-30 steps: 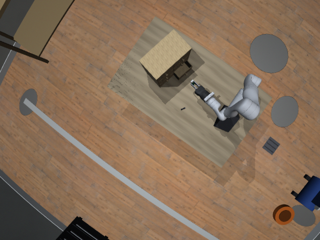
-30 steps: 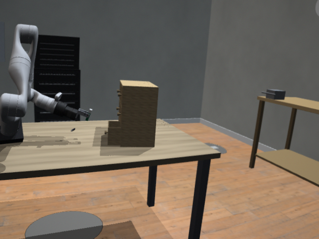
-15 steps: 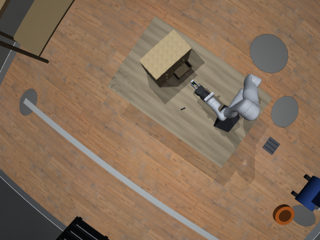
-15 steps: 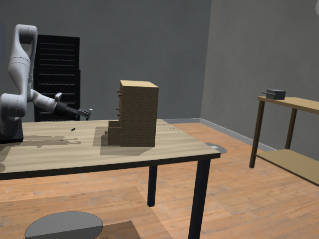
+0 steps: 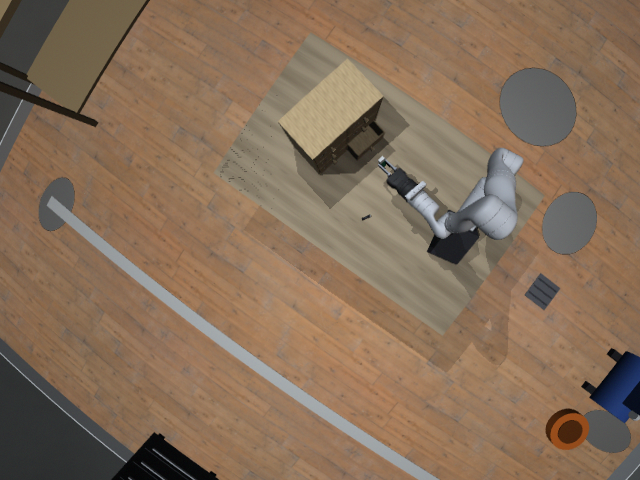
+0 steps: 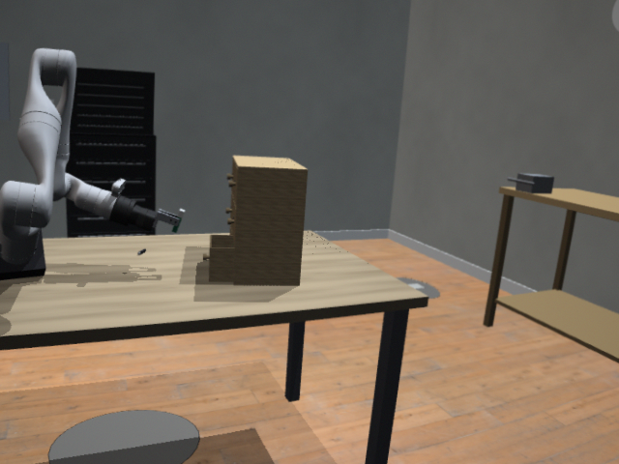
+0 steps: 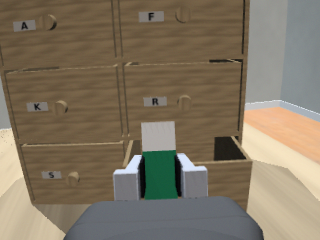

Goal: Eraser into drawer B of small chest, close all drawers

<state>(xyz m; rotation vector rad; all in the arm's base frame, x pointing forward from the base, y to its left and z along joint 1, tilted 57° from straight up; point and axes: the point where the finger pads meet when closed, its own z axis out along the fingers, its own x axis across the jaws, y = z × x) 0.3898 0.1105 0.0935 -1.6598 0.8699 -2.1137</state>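
The drawer lies 170 mm ahead of my hand, 90 mm to the right of it and 120 mm below it. The rest, counted from my hand: dark object 50 mm behind, 210 mm to the left, 150 mm below; eraser 20 mm ahead.
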